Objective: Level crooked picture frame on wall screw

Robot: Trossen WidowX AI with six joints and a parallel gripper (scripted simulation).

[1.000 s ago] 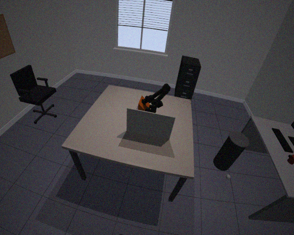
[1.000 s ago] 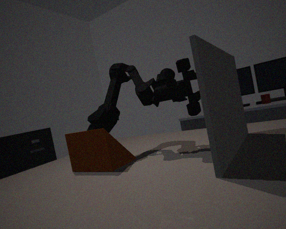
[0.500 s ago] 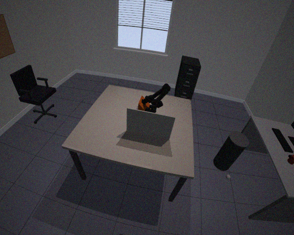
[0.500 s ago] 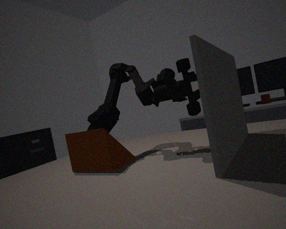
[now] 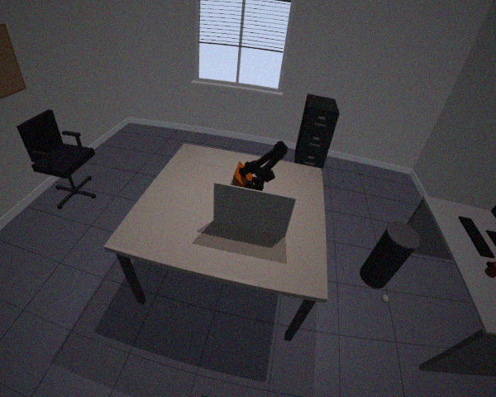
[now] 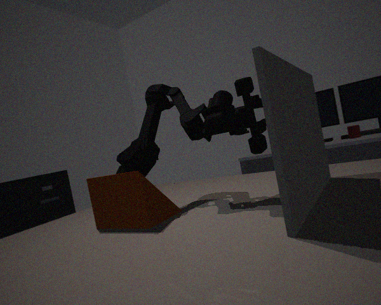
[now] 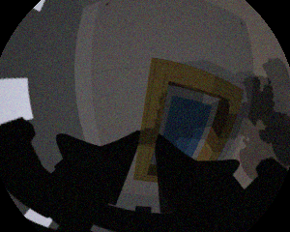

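My gripper tip is 10 mm short of the picture frame, 10 mm to the right of it and 50 mm above it. The rest, counted from my gripper tip: wall panel: 20 mm ahead, 10 mm to the right, 60 mm below.
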